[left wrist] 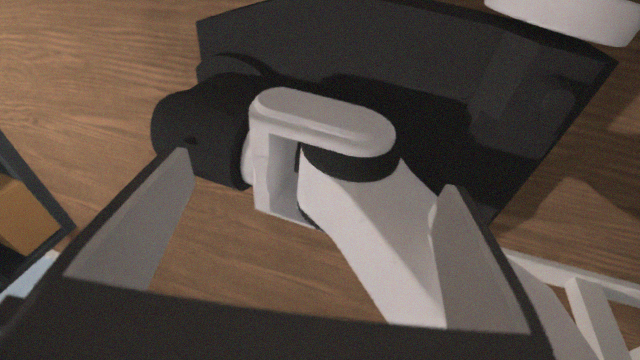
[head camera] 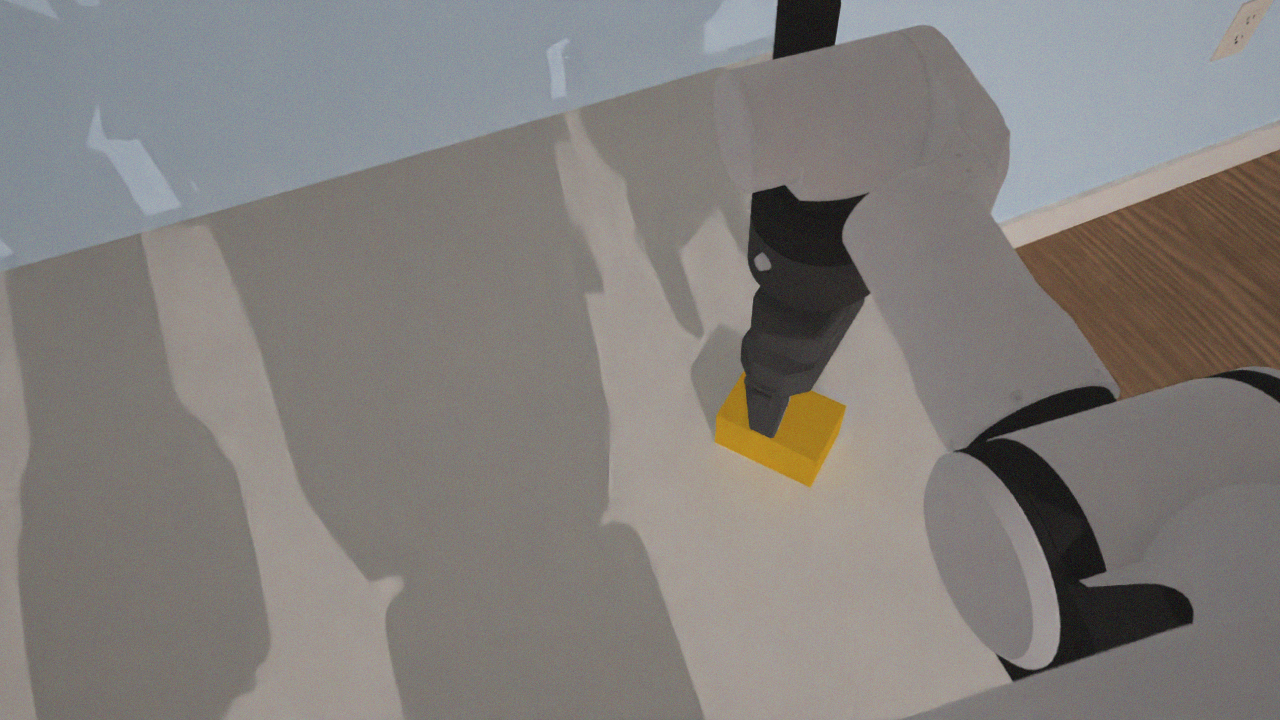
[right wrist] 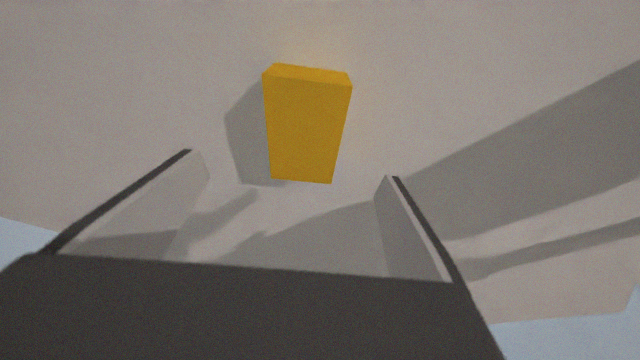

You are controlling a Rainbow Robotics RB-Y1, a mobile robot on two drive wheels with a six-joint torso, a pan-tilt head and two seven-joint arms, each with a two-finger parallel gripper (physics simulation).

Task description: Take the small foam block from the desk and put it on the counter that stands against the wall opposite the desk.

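Places are measured from the robot's base along level axes (x ahead, y left, z up), in millimetres.
Pixels of known places: left gripper, between the fingertips: (left wrist: pixel 315 183); right gripper, between the fingertips: (head camera: pixel 795 378) (right wrist: pixel 296 175).
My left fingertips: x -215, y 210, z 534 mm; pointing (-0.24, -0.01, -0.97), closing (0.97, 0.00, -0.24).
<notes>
Behind a point stands the place of what it marks.
The small yellow foam block (head camera: pixel 812 425) @(x 393, y -250, z 765 mm) (right wrist: pixel 307 130) @(x 406, y -237, z 765 mm) lies flat on the pale desk (head camera: pixel 501 376) @(x 562, y -20, z 720 mm) (right wrist: pixel 125 75) @(x 506, y -365, z 720 mm). In the right wrist view it is beyond the fingertips, roughly in line with the gap between them. My right gripper (head camera: pixel 763 433) (right wrist: pixel 296 175) @(x 410, y -237, z 817 mm) is open, with its fingers pointing down over the block in the head view; nothing is between them. My left gripper (left wrist: pixel 315 183) @(x -215, y 210, z 534 mm) is open and empty, away from the desk, above the robot's own base (left wrist: pixel 425 120) @(x -126, y 69, z 169 mm) and the floor. The counter against the opposite wall cannot be made out.
A blue wall (head camera: pixel 313 80) @(x 951, y 80, z 800 mm) runs along the desk's far edge. Wood floor (head camera: pixel 1163 268) @(x 871, y -1328, z 0 mm) (left wrist: pixel 90 75) @(x -1168, y -140, z 1 mm) shows beyond the desk and around the base. A dark-framed object (left wrist: pixel 37 185) @(x -2131, y -1041, z 31 mm) is at the left of the left wrist view, and white bars (left wrist: pixel 590 305) @(x 505, y -342, z 112 mm) are at its lower right.
</notes>
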